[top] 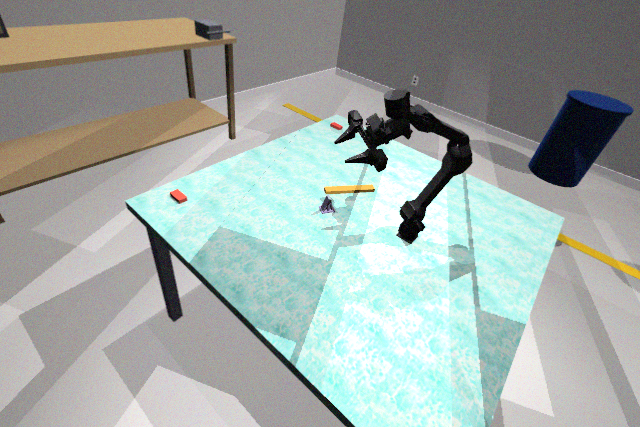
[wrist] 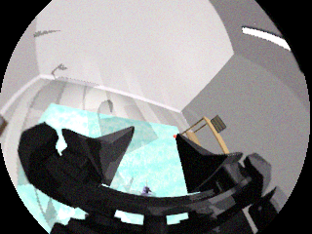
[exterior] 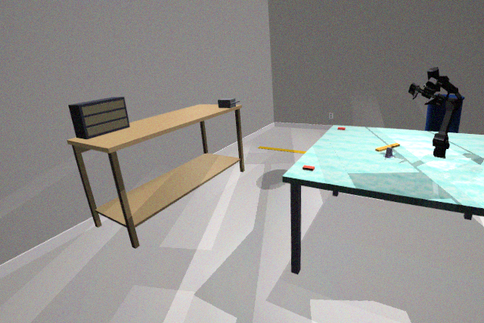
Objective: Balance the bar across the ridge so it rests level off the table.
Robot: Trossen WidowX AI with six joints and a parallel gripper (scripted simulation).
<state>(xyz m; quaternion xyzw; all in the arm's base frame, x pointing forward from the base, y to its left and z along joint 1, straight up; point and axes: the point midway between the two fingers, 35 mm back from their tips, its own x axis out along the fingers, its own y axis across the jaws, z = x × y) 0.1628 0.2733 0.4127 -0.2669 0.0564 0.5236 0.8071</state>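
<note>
My gripper tip is now 14 cm short of the yellow bar, 36 cm to the left of it and 39 cm above it. From my gripper tip the other things lie so: red block (56 cm ahead, 20 cm to the left, 39 cm below).
</note>
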